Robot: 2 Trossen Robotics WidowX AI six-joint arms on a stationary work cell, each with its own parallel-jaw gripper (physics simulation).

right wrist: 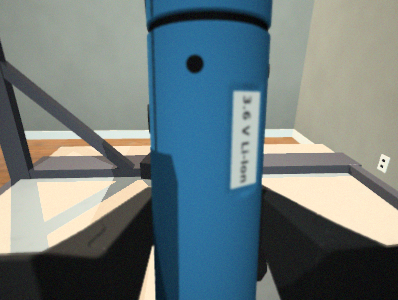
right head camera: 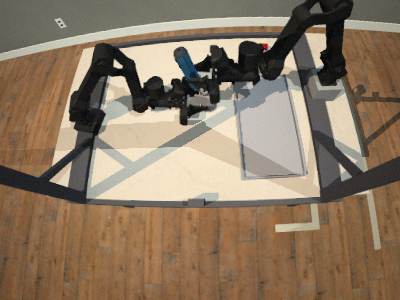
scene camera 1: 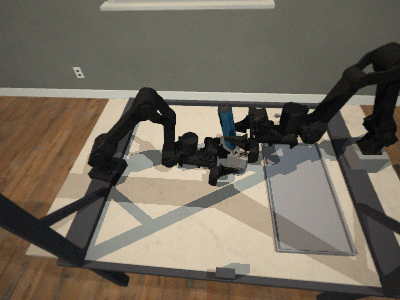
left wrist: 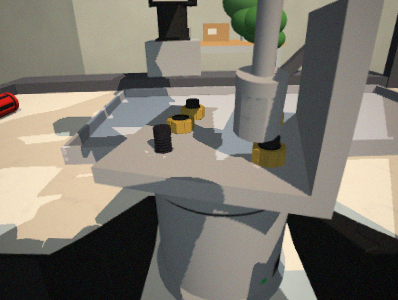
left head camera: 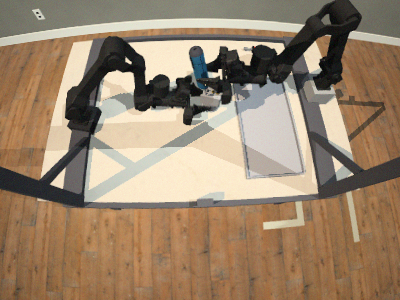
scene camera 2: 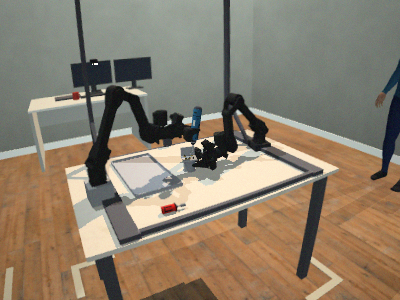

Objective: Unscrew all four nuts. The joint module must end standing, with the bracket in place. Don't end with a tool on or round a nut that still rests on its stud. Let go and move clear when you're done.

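Frame: origin at the left arm's base, x ahead, y left, z up, level; millimetres.
Where they show: left gripper, fingertip midpoint: (left wrist: 221, 204) (scene camera 2: 189, 163); right gripper, fingertip midpoint: (right wrist: 204, 194) (right head camera: 186, 74) (scene camera 1: 224, 132) (left head camera: 196, 74) (scene camera 2: 197, 128); left arm's base, link origin: (right head camera: 87, 118) (scene camera 1: 106, 166) (left head camera: 82, 116) (scene camera 2: 259, 141); right arm's base, link origin: (right head camera: 326, 78) (scene camera 1: 368, 147) (left wrist: 173, 40) (left head camera: 321, 83) (scene camera 2: 97, 181).
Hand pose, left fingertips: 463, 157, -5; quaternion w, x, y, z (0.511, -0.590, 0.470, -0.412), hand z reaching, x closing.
Each offset is from my left fingertips to the centre of the thing, as dx, dy, dz. "pt": to the spot under its first point.
The grey joint module {+1, +0, +4} (left wrist: 215, 250) stands upright with the L-shaped bracket {+1, +0, +50} (left wrist: 127, 167) (scene camera 1: 233, 162) on top. My left gripper (left wrist: 221, 204) is shut on the module, a finger on each side. In the left wrist view the front left stud {-16, +19, +34} (left wrist: 162, 139) is bare; nuts sit on the front right stud {pt -23, -17, +38} (left wrist: 269, 155) and a back left stud {pt +15, +16, +37} (left wrist: 193, 111). Another nut {+3, +18, +36} (left wrist: 180, 124) shows no protruding stud. A yellow sliver of a nut {+18, -18, +36} (left wrist: 282, 119) shows behind the socket {pt -24, -13, +52} (left wrist: 259, 107), which hangs just above the front right nut. My right gripper (right wrist: 204, 194) is shut on the blue power screwdriver {-38, -17, +159} (right wrist: 205, 125) (scene camera 2: 196, 120).
The grey tray {+227, -30, -25} (left head camera: 272, 135) (scene camera 2: 145, 175) lies beside the module, under the right arm. A red-handled tool {+147, +333, -18} (scene camera 2: 169, 208) (left wrist: 7, 104) lies on the table near the back edge. The bracket's vertical wall (left wrist: 345, 100) rises close beside the socket. Dark rails border the table.
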